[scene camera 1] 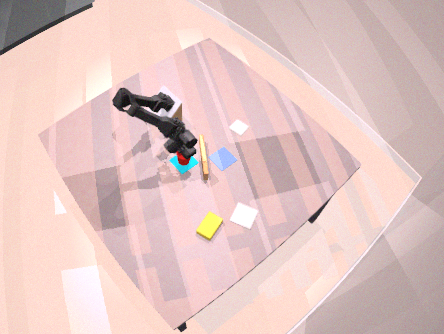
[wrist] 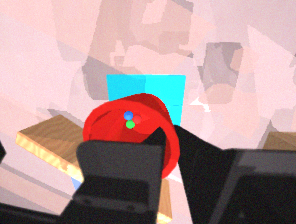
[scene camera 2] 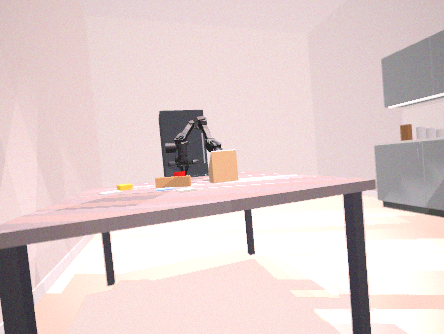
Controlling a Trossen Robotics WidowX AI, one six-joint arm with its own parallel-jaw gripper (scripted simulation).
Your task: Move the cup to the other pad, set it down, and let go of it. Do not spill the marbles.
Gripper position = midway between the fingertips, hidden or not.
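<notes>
You'd see the gripper (wrist: 168, 128) here, along with a red cup (wrist: 106, 122).
</notes>
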